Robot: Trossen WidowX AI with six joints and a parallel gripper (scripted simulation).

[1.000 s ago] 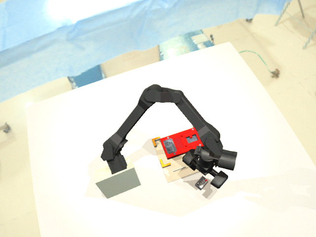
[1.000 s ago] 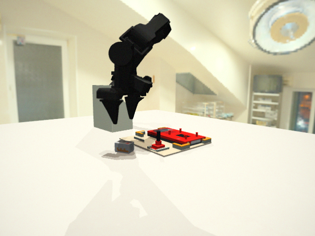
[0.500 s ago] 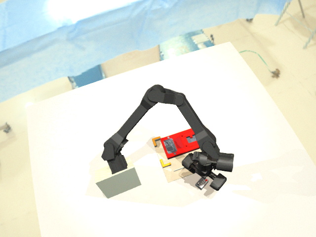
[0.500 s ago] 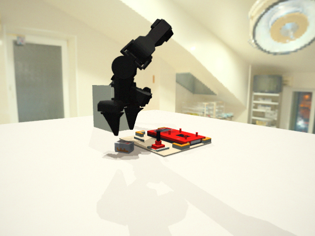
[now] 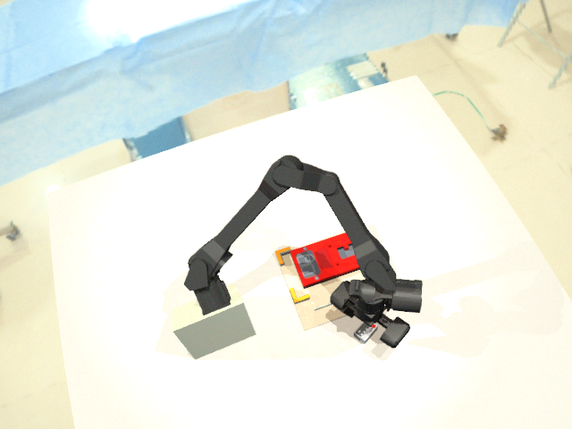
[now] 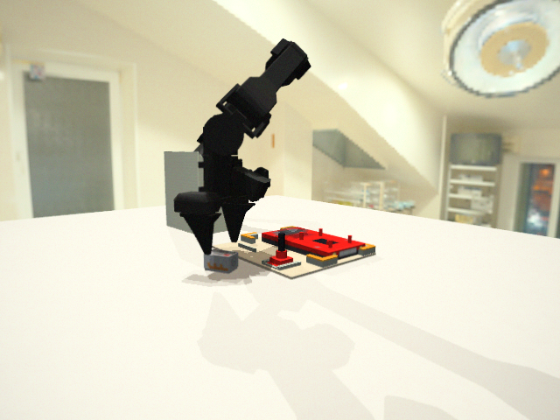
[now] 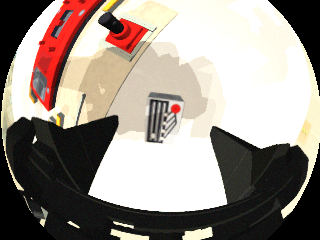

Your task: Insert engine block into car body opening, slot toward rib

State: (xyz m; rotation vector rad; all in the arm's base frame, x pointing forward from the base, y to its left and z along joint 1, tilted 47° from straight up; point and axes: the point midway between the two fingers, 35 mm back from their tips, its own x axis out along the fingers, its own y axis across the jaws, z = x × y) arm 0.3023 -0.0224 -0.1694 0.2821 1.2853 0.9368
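My gripper tip is 10 mm past the engine block, 10 mm to the right of it and 30 mm above it. Round my gripper tip: black post: 60 mm ahead, 80 mm to the left.
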